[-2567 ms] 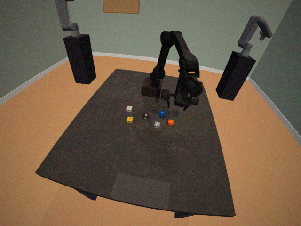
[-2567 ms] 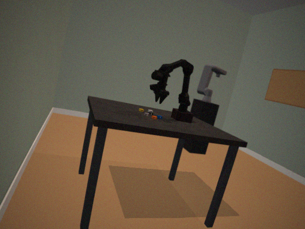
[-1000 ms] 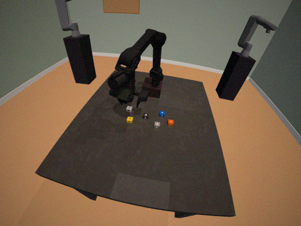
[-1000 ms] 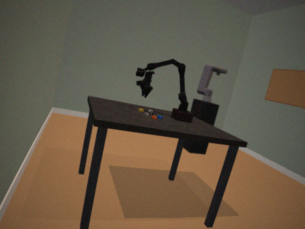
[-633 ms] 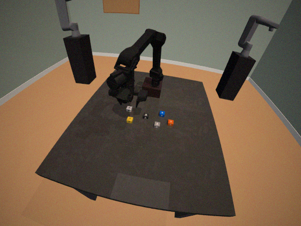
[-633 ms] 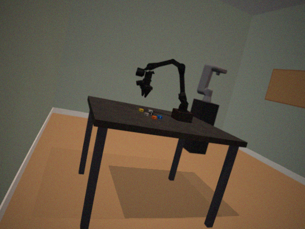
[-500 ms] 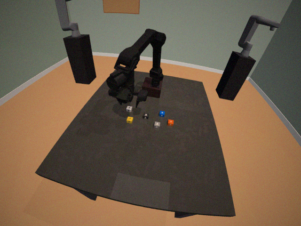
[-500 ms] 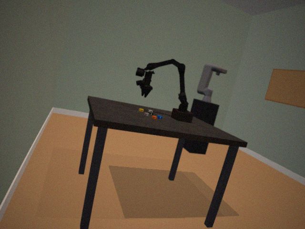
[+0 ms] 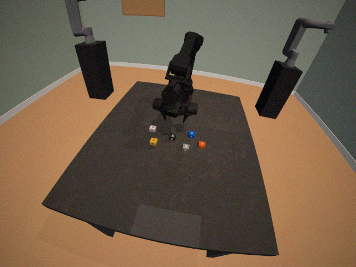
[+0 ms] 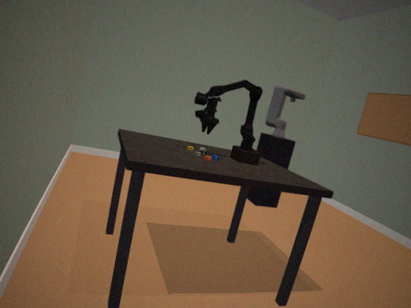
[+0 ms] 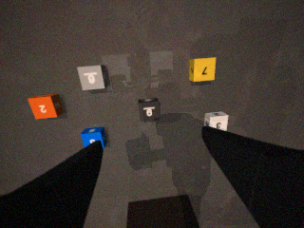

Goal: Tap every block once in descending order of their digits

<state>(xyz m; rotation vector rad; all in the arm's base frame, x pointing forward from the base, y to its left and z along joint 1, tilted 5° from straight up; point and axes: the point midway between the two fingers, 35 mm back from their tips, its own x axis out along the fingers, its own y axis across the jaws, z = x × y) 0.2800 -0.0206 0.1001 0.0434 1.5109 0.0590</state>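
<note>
My gripper tip is 12 cm above the black block and 2 cm past it. Also, from my gripper tip: blue block (12 cm below, 9 cm to the left, 6 cm behind); yellow block (12 cm below, 9 cm to the right, 4 cm ahead); grey block (12 cm below, 7 cm to the left, 4 cm ahead).
</note>
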